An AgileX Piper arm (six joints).
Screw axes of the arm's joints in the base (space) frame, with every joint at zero. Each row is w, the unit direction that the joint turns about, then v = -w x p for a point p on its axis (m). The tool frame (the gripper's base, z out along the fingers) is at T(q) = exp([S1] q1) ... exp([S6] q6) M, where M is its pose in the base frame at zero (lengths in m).
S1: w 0 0 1 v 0.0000 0.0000 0.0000
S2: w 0 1 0 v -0.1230 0.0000 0.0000
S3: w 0 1 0 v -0.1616 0.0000 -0.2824
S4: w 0.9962 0 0.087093 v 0.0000 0.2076 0.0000
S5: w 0 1 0 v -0.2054 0.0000 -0.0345
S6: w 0.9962 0 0.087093 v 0.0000 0.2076 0.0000
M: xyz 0.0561 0.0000 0.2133 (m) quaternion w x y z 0.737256 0 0.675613 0
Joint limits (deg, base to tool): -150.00..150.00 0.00..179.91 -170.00..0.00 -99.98..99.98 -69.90..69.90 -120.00..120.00
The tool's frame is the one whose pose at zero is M.
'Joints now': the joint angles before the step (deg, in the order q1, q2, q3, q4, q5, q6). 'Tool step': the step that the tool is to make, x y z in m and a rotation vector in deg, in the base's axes. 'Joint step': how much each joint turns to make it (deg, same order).
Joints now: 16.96 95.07 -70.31 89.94 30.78 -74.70
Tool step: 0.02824 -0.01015 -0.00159 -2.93 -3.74 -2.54
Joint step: -2.24 4.22 -4.98 0.00 -1.56 -4.07
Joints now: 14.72 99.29 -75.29 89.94 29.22 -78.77
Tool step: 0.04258 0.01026 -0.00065 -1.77 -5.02 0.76
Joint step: -0.10 8.63 -11.31 0.00 -0.09 -3.55
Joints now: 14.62 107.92 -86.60 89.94 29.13 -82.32
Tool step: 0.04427 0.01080 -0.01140 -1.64 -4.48 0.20
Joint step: 0.00 9.92 -12.37 0.00 -0.52 -3.06
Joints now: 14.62 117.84 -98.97 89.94 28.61 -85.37
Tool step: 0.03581 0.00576 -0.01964 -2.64 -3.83 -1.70
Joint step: 0.00 8.66 -10.12 -0.01 -2.46 -3.41
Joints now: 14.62 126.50 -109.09 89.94 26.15 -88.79
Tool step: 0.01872 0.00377 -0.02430 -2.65 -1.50 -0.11
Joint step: 0.00 5.65 -5.01 0.10 -0.76 -3.27
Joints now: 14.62 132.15 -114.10 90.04 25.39 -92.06
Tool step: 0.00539 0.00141 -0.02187 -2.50 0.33 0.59
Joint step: 0.00 2.50 -0.36 0.09 0.00 -2.77
